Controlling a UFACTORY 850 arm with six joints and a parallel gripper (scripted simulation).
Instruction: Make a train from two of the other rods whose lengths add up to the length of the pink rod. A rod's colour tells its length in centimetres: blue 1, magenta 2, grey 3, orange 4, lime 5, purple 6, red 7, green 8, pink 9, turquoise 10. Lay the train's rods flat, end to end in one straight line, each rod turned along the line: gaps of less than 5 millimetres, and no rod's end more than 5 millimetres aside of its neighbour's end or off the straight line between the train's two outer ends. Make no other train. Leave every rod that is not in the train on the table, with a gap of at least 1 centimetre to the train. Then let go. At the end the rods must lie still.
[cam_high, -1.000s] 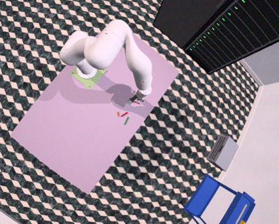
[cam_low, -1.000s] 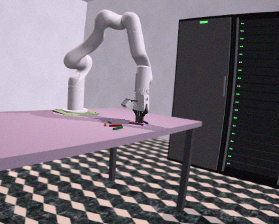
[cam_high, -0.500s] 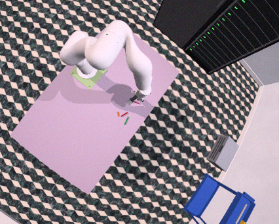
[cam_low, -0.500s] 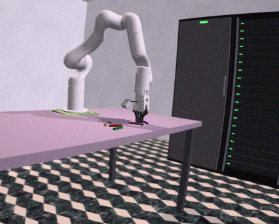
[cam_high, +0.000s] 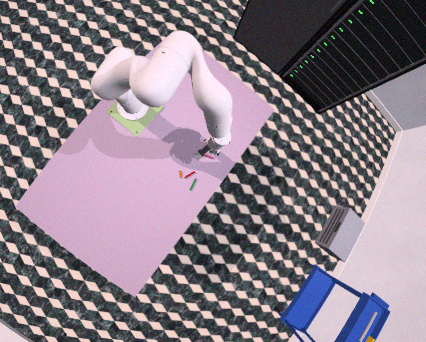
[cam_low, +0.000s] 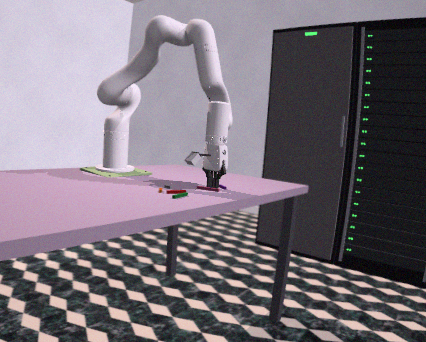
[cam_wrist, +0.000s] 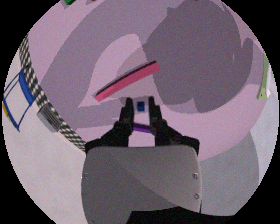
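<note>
Now: hand 2 cm above the small blue rod. Also, from my hand: purple rod 5 cm to the left, 2 cm below, 2 cm ahead; grey rod 14 cm to the right, 11 cm behind, 2 cm below; pink rod 4 cm to the right, 2 cm below.
</note>
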